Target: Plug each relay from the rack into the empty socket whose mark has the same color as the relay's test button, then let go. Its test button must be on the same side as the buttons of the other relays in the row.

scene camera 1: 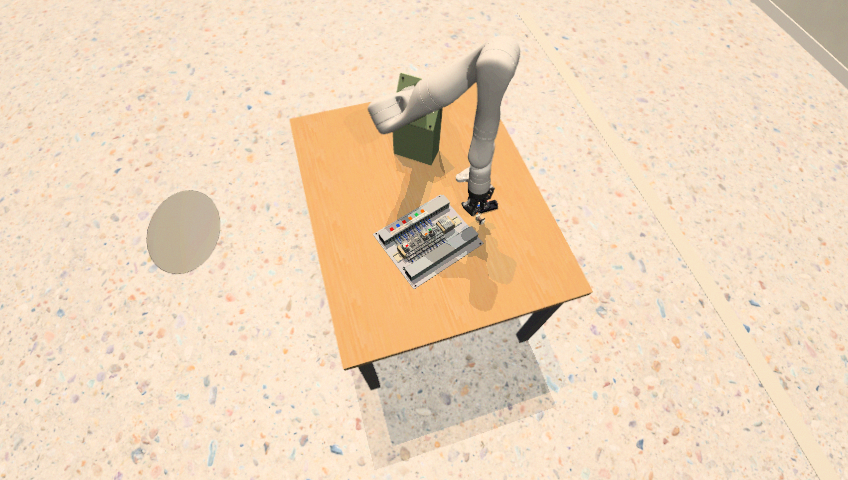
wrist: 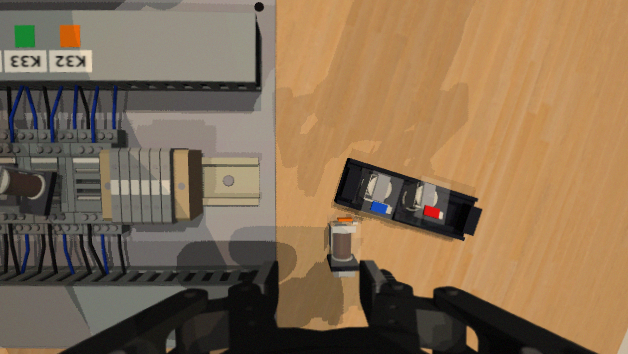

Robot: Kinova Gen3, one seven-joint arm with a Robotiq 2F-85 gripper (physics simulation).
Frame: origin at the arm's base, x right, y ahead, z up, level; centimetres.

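Seen in the pictures: gripper, fingertip midpoint: [scene camera 1: 477, 211] [wrist: 318, 279].
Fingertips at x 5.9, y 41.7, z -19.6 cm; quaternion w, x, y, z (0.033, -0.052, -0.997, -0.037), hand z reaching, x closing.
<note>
Pixels of each thing's top centre, then the offset from my fingertips to it. "*": a spot on its surface instead.
- loose clear relay at its top centre: [wrist: 345, 250] [scene camera 1: 480, 216] dx -2.3, dy +0.6, dz -5.7 cm
- red button at its top centre: [wrist: 432, 212] dx -7.7, dy -2.0, dz -3.1 cm
- empty socket at a spot on its surface: [wrist: 87, 187] * dx +14.3, dy -5.9, dz -5.3 cm
- orange mark at its top centre: [wrist: 69, 36] dx +13.2, dy -15.1, dz -4.1 cm
- panel at its top centre: [wrist: 54, 181] [scene camera 1: 428, 237] dx +18.0, dy -6.5, dz -7.4 cm
- metal rail at a spot on its surface: [wrist: 245, 182] * dx +4.4, dy -4.8, dz -8.1 cm
- green mark at its top centre: [wrist: 24, 36] dx +16.0, dy -15.5, dz -4.1 cm
A loose clear relay [wrist: 342, 245] [scene camera 1: 480, 219] with an orange test button lies on the table between the panel and the rack. In the wrist view its button end points up and its dark base points down, toward my fingers. My gripper [wrist: 318, 279] [scene camera 1: 477, 208] is open and empty, its right fingertip close beside the relay's base. The black rack [wrist: 400, 216] [scene camera 1: 490, 206] holds two relays, one with a blue button [wrist: 380, 207], one with a red button [wrist: 432, 212]. An empty socket [wrist: 87, 187] is near the orange mark [wrist: 70, 36]. Another relay [wrist: 25, 185] sits askew beside it.
The panel [wrist: 240, 130] [scene camera 1: 414, 283] carries grey terminal blocks [wrist: 145, 210], a metal rail [wrist: 245, 182], wires and two raised ducts [wrist: 175, 45] [scene camera 1: 443, 255]. A green mark [wrist: 25, 36] is beside the orange one. A green pedestal [scene camera 1: 414, 144] stands at the table's back.
</note>
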